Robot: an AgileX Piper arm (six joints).
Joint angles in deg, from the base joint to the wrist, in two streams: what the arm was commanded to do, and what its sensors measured. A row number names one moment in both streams.
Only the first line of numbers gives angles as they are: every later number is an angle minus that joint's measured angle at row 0.
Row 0, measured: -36.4, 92.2, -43.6, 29.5, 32.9, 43.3
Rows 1 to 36, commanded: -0.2, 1.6, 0.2, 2.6, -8.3, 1.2; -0.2, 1.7, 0.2, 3.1, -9.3, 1.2; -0.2, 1.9, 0.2, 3.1, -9.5, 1.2; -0.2, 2.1, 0.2, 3.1, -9.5, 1.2; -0.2, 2.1, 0.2, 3.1, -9.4, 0.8; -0.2, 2.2, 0.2, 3.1, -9.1, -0.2; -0.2, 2.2, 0.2, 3.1, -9.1, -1.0; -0.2, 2.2, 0.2, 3.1, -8.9, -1.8; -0.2, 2.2, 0.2, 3.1, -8.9, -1.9; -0.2, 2.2, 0.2, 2.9, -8.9, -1.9; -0.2, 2.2, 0.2, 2.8, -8.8, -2.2; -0.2, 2.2, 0.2, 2.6, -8.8, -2.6; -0.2, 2.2, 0.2, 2.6, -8.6, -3.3; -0.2, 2.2, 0.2, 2.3, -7.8, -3.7; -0.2, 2.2, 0.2, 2.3, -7.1, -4.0; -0.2, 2.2, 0.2, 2.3, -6.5, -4.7; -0.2, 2.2, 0.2, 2.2, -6.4, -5.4; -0.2, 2.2, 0.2, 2.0, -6.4, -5.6; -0.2, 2.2, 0.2, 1.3, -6.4, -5.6; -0.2, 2.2, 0.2, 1.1, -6.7, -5.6; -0.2, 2.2, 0.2, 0.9, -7.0, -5.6; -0.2, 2.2, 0.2, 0.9, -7.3, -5.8; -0.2, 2.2, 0.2, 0.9, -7.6, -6.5; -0.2, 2.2, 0.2, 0.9, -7.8, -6.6; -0.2, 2.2, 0.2, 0.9, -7.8, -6.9; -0.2, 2.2, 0.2, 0.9, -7.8, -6.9; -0.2, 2.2, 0.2, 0.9, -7.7, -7.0; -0.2, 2.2, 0.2, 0.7, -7.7, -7.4; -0.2, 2.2, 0.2, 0.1, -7.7, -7.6; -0.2, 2.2, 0.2, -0.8, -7.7, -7.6; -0.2, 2.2, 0.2, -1.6, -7.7, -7.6; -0.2, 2.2, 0.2, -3.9, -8.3, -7.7; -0.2, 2.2, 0.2, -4.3, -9.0, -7.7; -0.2, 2.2, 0.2, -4.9, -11.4, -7.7; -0.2, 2.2, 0.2, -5.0, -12.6, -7.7; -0.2, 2.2, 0.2, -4.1, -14.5, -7.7
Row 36, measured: 0.0, 2.2, 0.0, -3.4, -9.6, -6.9
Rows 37 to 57, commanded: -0.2, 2.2, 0.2, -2.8, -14.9, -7.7; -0.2, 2.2, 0.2, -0.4, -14.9, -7.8; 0.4, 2.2, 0.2, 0.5, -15.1, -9.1; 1.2, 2.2, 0.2, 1.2, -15.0, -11.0; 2.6, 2.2, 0.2, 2.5, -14.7, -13.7; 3.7, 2.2, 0.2, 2.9, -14.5, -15.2; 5.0, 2.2, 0.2, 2.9, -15.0, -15.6; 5.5, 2.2, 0.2, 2.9, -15.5, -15.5; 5.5, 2.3, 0.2, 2.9, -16.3, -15.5; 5.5, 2.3, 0.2, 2.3, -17.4, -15.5; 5.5, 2.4, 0.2, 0.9, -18.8, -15.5; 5.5, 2.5, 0.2, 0.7, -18.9, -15.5; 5.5, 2.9, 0.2, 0.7, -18.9, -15.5; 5.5, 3.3, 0.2, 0.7, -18.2, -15.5; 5.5, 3.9, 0.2, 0.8, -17.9, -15.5; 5.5, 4.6, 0.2, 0.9, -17.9, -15.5; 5.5, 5.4, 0.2, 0.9, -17.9, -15.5; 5.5, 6.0, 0.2, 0.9, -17.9, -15.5; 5.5, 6.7, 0.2, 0.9, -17.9, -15.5; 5.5, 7.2, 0.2, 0.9, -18.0, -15.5; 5.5, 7.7, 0.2, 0.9, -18.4, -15.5
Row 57, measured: 5.4, 5.9, 0.0, 1.8, -18.0, -14.7
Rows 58 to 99, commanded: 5.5, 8.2, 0.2, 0.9, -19.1, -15.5; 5.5, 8.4, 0.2, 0.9, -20.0, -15.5; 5.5, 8.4, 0.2, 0.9, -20.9, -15.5; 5.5, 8.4, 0.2, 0.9, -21.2, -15.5; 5.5, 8.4, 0.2, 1.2, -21.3, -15.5; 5.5, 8.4, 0.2, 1.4, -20.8, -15.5; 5.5, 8.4, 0.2, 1.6, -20.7, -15.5; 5.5, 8.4, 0.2, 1.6, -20.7, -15.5; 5.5, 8.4, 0.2, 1.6, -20.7, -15.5; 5.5, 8.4, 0.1, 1.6, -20.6, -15.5; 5.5, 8.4, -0.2, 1.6, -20.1, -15.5; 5.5, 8.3, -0.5, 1.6, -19.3, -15.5; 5.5, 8.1, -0.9, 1.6, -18.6, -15.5; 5.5, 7.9, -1.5, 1.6, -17.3, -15.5; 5.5, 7.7, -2.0, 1.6, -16.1, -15.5; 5.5, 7.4, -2.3, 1.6, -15.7, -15.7; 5.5, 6.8, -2.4, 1.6, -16.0, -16.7; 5.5, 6.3, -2.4, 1.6, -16.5, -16.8; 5.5, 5.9, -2.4, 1.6, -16.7, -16.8; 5.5, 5.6, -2.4, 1.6, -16.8, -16.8; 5.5, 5.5, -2.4, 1.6, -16.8, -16.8; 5.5, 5.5, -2.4, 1.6, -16.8, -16.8; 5.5, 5.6, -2.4, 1.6, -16.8, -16.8; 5.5, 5.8, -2.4, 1.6, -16.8, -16.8; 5.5, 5.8, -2.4, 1.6, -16.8, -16.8; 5.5, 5.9, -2.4, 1.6, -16.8, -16.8; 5.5, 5.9, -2.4, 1.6, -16.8, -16.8; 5.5, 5.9, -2.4, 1.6, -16.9, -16.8; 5.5, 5.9, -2.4, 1.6, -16.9, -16.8; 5.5, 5.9, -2.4, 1.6, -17.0, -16.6; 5.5, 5.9, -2.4, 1.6, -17.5, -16.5; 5.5, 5.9, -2.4, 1.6, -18.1, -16.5; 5.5, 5.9, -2.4, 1.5, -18.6, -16.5; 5.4, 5.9, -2.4, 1.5, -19.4, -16.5; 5.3, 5.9, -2.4, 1.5, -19.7, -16.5; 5.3, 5.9, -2.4, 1.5, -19.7, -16.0; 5.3, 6.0, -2.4, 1.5, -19.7, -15.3; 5.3, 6.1, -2.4, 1.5, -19.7, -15.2; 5.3, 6.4, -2.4, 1.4, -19.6, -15.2; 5.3, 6.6, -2.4, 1.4, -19.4, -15.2; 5.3, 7.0, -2.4, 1.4, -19.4, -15.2; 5.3, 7.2, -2.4, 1.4, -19.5, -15.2
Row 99, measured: 5.4, 6.2, -2.2, 1.8, -19.0, -15.6
